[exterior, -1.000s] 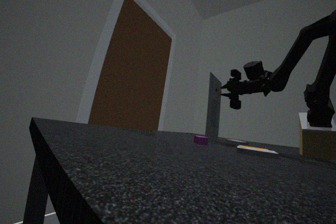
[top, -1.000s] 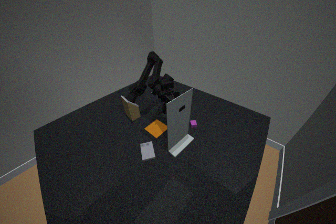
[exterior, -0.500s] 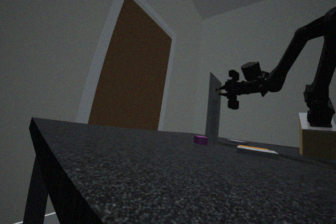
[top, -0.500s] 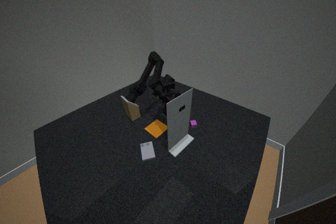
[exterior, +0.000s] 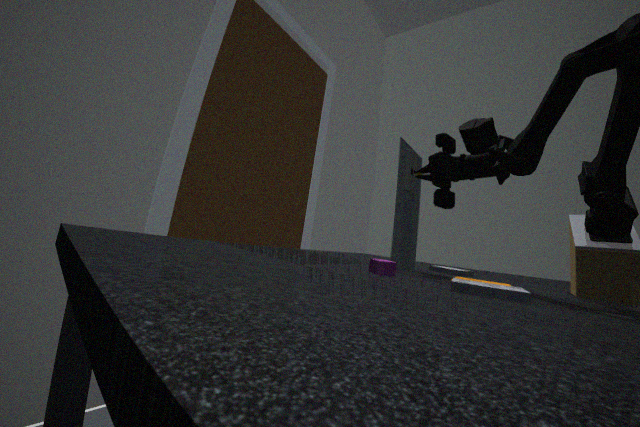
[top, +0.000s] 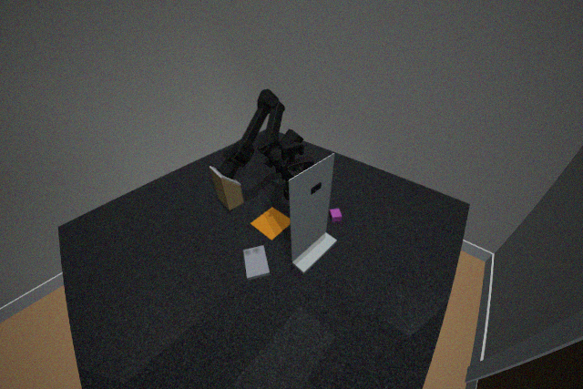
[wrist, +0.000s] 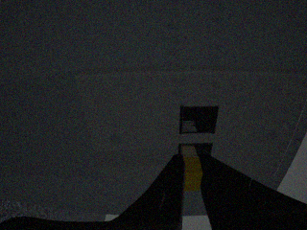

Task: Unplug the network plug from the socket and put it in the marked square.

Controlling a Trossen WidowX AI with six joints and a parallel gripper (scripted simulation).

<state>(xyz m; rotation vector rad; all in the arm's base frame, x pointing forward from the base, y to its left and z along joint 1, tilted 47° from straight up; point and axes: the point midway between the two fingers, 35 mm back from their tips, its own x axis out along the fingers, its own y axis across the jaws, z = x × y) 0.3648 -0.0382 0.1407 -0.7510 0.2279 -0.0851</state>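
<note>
Right now the network plug is right at my gripper tip. Also, from my gripper tip: grey upright panel 2 cm ahead, 1 cm to the left, 10 cm below; orange marked square 17 cm behind, 2 cm to the right, 26 cm below.
</note>
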